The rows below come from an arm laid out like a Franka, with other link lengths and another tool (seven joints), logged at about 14 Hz.
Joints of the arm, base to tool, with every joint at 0 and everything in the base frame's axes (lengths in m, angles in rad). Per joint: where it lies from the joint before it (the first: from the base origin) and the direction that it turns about. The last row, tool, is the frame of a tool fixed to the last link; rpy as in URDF.
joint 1: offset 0 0 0.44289 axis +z
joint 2: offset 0 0 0 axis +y
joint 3: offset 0 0 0.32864 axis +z
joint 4: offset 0.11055 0 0 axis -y
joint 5: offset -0.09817 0 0.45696 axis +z
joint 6: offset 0 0 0 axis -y
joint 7: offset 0.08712 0 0 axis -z
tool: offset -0.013 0.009 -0.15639 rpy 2.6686 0 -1.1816
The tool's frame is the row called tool.
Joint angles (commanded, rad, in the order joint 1, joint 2, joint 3, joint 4, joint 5, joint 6, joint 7), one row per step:
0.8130, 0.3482, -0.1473, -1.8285, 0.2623, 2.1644, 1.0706
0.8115, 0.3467, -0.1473, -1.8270, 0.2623, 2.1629, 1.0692
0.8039, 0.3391, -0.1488, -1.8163, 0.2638, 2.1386, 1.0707
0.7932, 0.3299, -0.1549, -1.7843, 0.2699, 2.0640, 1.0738
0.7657, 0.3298, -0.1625, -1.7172, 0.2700, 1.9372, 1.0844
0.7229, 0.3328, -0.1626, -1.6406, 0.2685, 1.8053, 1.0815
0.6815, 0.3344, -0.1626, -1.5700, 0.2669, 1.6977, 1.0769
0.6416, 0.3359, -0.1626, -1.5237, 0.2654, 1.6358, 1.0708
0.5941, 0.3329, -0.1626, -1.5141, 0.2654, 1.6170, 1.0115
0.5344, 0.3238, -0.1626, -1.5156, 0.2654, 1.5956, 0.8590
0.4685, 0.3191, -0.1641, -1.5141, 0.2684, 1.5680, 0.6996
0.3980, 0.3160, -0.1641, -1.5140, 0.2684, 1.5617, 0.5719
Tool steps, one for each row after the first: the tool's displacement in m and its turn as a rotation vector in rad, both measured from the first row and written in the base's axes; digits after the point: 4 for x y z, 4 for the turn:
0.0009, -0.0005, 0.0018, 0.0014, -0.0011, 0.0002
0.0046, -0.0044, 0.0110, 0.0021, 0.0066, -0.0065
0.0091, -0.0111, 0.0289, -0.0055, 0.0408, -0.0147
0.0213, -0.0263, 0.0551, -0.0289, 0.0956, -0.0334
0.0358, -0.0472, 0.0846, -0.0486, 0.1481, -0.0439
0.0496, -0.0689, 0.1142, -0.0590, 0.1830, -0.0555
0.0637, -0.0915, 0.1340, -0.0608, 0.1983, -0.0741
0.0792, -0.1218, 0.1404, -0.0464, 0.1988, -0.0592
0.0932, -0.1627, 0.1458, -0.0141, 0.1948, 0.0342
0.1064, -0.2088, 0.1495, 0.0223, 0.1951, 0.1269
0.1214, -0.2574, 0.1519, 0.0546, 0.1784, 0.1819

